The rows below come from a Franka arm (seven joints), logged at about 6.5 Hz.
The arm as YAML. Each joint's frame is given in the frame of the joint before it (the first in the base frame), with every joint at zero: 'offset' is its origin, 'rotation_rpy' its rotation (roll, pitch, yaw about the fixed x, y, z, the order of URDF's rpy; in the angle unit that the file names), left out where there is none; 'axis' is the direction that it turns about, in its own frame. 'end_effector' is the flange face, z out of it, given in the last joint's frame.
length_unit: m
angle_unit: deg
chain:
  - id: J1
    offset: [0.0, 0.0, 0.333]
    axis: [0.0, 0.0, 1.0]
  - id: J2
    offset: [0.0, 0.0, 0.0]
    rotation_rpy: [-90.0, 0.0, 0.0]
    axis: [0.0, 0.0, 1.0]
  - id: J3
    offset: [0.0, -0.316, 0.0]
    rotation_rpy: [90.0, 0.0, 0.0]
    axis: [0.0, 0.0, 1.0]
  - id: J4
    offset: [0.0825, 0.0, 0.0]
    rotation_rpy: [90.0, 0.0, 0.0]
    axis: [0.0, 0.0, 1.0]
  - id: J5
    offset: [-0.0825, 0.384, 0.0]
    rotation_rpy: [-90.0, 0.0, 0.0]
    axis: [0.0, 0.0, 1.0]
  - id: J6
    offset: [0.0, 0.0, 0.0]
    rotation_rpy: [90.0, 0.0, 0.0]
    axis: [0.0, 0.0, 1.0]
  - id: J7
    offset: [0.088, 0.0, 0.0]
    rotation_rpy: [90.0, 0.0, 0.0]
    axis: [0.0, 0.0, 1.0]
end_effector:
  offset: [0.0, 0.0, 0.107]
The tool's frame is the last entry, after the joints.
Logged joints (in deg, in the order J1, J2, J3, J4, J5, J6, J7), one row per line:
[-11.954, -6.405, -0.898, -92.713, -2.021, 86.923, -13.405]
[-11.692, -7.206, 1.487, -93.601, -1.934, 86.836, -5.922]
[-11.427, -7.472, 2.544, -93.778, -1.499, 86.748, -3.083]
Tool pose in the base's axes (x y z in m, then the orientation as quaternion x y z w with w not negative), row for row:
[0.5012, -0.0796, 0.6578, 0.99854, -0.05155, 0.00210, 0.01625]
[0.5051, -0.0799, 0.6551, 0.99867, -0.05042, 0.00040, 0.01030]
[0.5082, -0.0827, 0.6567, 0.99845, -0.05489, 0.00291, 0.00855]
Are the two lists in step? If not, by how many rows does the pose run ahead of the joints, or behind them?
The pose runs 2 rows ahead of the joints: the pose in row i belongs to the joints in row i + 2.
